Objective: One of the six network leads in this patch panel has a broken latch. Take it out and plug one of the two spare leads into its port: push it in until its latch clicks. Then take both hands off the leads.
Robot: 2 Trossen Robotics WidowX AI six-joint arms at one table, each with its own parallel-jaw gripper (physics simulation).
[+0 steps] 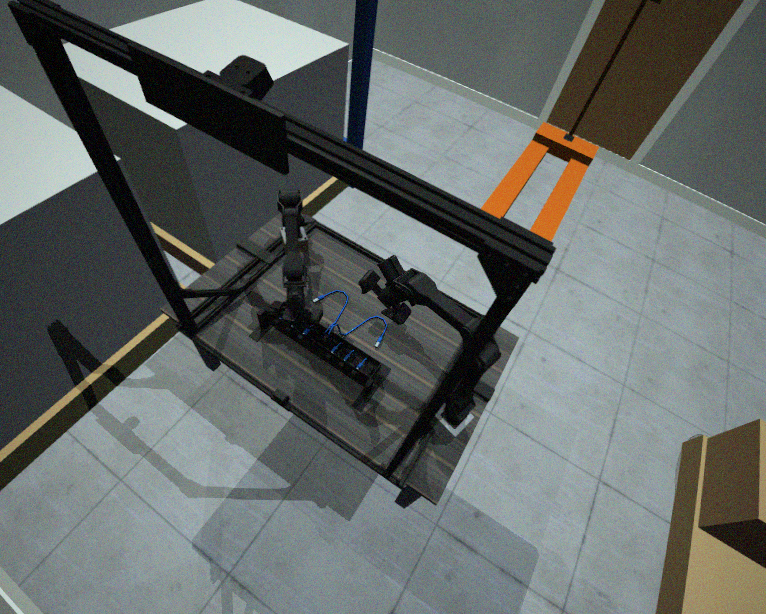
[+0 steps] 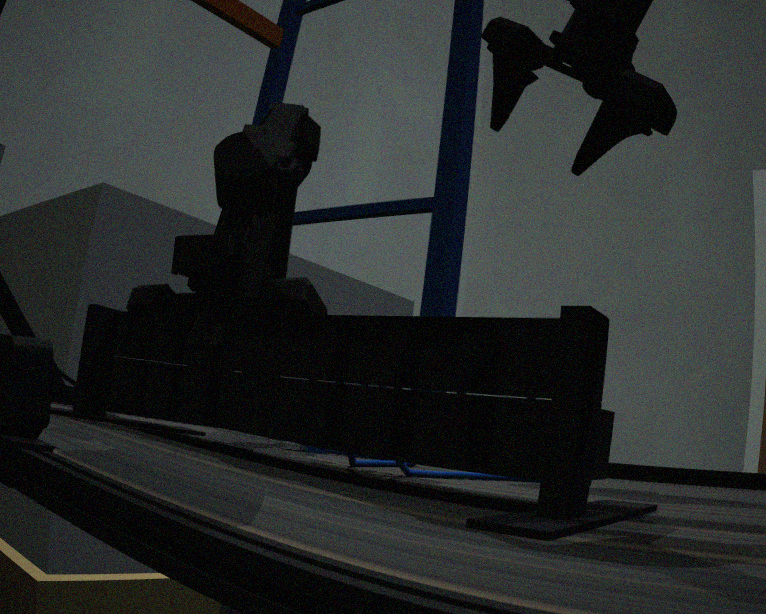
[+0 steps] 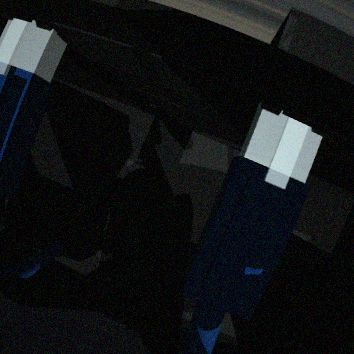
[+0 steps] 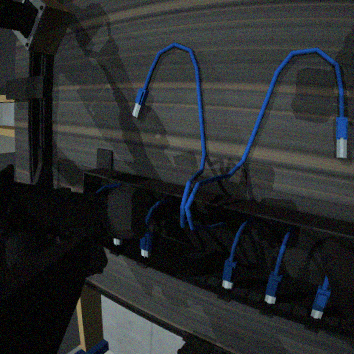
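Observation:
The black patch panel stands on the table with blue leads plugged in along it. My left gripper is down at the panel's left end. It is shut on the blue boot of one plugged lead, whose white tip shows beside the fingers. A neighbouring plug sits close by. Two spare leads lie on the table behind the panel. My right gripper is open and empty, high above the panel.
A black gantry frame spans over the table. A blue post stands behind it. The other plugged leads fill the panel's right part. The table's front edge runs just before the panel.

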